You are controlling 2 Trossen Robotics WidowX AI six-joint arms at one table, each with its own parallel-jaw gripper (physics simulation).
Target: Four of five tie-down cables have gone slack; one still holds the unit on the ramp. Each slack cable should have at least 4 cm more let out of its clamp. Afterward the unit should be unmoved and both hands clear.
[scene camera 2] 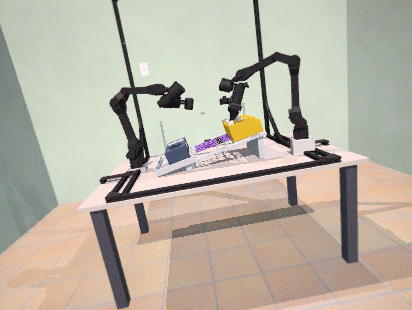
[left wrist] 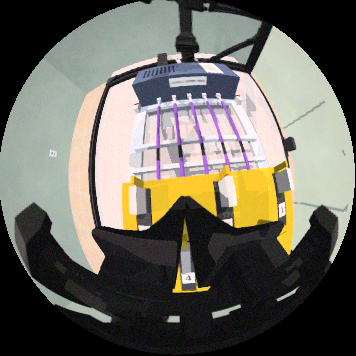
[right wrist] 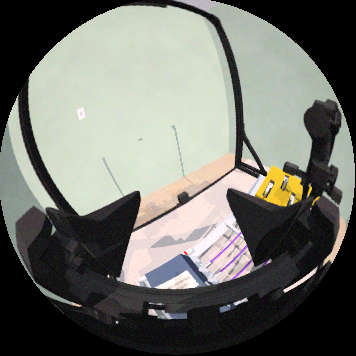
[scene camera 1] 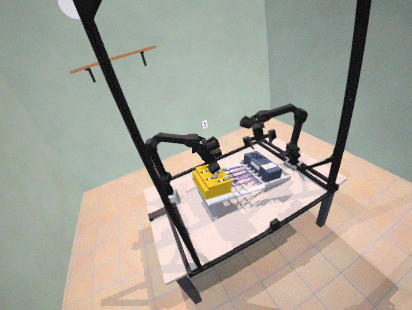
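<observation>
The dark blue unit (scene camera 1: 263, 166) (scene camera 2: 177, 151) (left wrist: 187, 82) sits at the low end of the white ramp (scene camera 1: 248, 191) (scene camera 2: 204, 154). Several purple cables (scene camera 2: 212, 144) (left wrist: 200, 142) (right wrist: 227, 248) run from it to the yellow clamp block (scene camera 1: 214, 187) (scene camera 2: 243, 129) (left wrist: 170, 192) (right wrist: 274, 184) at the high end. Grey levers stand in slots numbered 1 and 4 in the left wrist view; other numbers are hidden. My left gripper (scene camera 1: 214, 170) (scene camera 2: 233, 118) (left wrist: 183, 199) is shut and empty, low over the block near slot 4. My right gripper (scene camera 2: 189, 104) (right wrist: 184, 194) is open and empty, raised beyond the unit, away from the cables.
The table (scene camera 1: 175, 245) (scene camera 2: 270, 170) is edged by a black frame rail (scene camera 1: 235, 246) (scene camera 2: 225, 179). Black uprights (scene camera 1: 117, 97) (scene camera 1: 352, 90) rise at its sides. The left arm reaches over the yellow block, and the right arm stands by the unit's end of the ramp.
</observation>
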